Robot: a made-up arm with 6 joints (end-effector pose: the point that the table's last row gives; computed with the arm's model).
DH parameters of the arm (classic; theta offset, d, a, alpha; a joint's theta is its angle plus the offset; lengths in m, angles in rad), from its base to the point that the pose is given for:
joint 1: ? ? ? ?
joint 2: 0.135 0 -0.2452 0
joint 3: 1.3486 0 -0.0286 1.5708
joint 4: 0 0.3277 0 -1.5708
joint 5: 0 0 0 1.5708
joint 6: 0 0.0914 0 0
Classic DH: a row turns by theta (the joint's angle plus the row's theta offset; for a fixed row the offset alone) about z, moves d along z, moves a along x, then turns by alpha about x.
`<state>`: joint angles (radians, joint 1 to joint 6).
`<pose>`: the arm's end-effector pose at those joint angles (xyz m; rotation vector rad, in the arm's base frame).
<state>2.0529 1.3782 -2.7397 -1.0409 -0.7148 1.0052</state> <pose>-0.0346 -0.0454 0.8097 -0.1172 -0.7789 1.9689</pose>
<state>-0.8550 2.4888 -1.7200 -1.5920 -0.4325 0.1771</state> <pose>0.3895 -0.3895 0.0482 -0.8617 2.1327 -0.7645</pose>
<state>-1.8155 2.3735 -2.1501 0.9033 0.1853 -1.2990</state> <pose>-0.1359 -0.5987 0.2704 1.2527 1.6500 -1.3694</pose>
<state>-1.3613 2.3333 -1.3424 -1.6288 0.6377 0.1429</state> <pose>0.0435 -0.4660 0.0214 -0.1277 -2.4465 1.0046</pose>
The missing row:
joint 1: 0 0.164 0 -1.5708
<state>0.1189 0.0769 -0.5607 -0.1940 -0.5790 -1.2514</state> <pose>0.0568 0.0165 0.4994 -0.3986 0.2533 -1.2505</pose>
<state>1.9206 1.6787 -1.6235 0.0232 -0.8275 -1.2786</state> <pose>-0.1511 0.4188 0.5103 -0.7239 0.0015 0.6232</pose>
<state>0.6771 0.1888 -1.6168 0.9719 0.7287 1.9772</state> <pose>-0.1911 -0.0891 0.6370 -0.2248 -0.9966 -2.4733</pose>
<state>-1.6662 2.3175 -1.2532 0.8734 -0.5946 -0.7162</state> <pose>-0.0834 -0.4600 0.0199 2.0246 1.3346 -1.3260</pose>
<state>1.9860 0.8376 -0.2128 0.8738 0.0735 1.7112</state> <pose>-0.0991 0.2122 0.1730 -0.6452 -2.2129 -0.8932</pose>
